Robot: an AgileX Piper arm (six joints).
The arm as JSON. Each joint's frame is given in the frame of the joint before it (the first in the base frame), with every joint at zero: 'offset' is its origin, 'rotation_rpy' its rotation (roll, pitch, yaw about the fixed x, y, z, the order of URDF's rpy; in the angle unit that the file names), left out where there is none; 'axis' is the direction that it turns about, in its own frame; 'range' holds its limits. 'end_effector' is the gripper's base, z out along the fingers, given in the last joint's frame.
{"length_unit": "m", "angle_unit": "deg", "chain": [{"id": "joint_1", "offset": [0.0, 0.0, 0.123], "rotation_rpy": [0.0, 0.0, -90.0], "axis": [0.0, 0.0, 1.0], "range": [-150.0, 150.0]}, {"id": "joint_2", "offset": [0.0, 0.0, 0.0], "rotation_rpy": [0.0, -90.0, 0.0], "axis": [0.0, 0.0, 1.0], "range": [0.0, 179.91]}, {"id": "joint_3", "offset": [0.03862, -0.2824, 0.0], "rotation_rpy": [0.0, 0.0, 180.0], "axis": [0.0, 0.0, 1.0], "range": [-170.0, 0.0]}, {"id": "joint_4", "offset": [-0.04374, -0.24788, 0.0], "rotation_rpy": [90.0, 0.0, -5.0], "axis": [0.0, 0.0, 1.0], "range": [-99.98, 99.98]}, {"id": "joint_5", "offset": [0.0, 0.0, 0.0], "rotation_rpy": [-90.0, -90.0, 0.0], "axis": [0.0, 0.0, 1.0], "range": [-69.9, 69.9]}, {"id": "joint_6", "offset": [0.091, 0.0, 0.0], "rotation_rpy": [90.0, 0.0, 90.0], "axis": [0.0, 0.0, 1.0], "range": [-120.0, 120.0]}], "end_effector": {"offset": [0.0, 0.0, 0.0]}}
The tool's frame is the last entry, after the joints.
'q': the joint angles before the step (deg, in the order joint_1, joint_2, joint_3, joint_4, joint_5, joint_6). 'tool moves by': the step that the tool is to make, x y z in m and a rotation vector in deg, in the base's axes. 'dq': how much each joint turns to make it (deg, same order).
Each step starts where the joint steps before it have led.
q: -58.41 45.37 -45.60 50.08 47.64 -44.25
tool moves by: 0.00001 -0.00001 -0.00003 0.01 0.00 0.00
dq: 0.00 0.00 0.00 0.00 0.00 0.00
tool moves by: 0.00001 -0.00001 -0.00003 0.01 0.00 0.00
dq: 0.00 0.00 0.00 0.00 0.00 0.00
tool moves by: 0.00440 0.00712 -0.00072 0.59 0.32 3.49
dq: 2.69 0.01 0.00 0.12 1.03 0.00
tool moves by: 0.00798 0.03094 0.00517 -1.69 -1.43 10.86
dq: 10.95 -2.14 0.00 0.01 -0.12 0.00
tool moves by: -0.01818 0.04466 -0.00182 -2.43 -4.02 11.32
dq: 11.23 -8.13 3.48 0.65 -0.01 0.01
